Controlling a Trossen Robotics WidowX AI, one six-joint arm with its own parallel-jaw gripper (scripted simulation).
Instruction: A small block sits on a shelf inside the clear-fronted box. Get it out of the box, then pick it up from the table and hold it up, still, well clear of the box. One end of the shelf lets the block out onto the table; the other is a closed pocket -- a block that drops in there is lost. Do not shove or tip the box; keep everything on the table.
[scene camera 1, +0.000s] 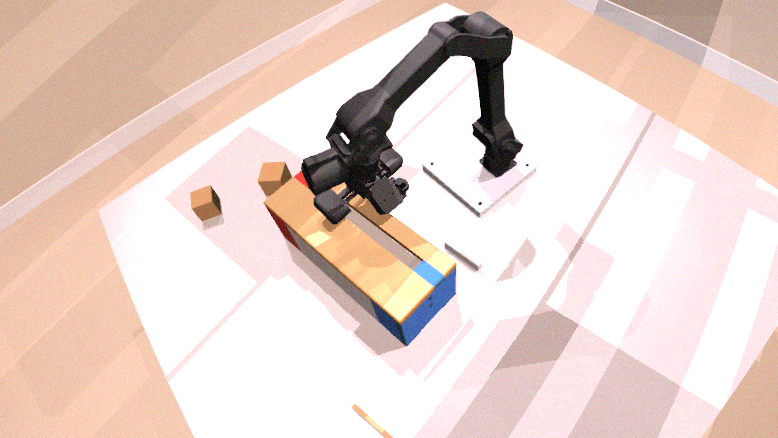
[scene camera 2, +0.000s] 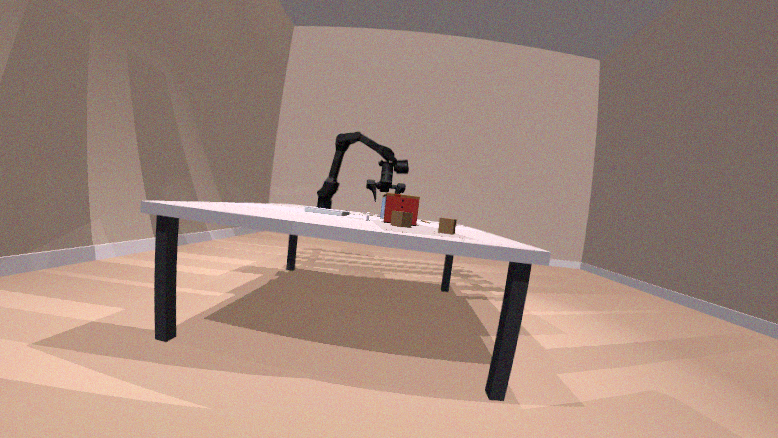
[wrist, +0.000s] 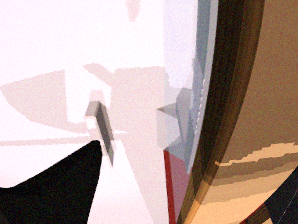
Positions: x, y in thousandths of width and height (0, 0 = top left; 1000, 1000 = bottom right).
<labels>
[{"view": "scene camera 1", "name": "gripper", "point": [458, 453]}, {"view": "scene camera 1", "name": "long box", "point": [513, 636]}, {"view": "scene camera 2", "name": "long box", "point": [511, 462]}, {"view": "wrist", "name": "gripper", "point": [586, 645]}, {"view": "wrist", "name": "long box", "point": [743, 583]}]
</labels>
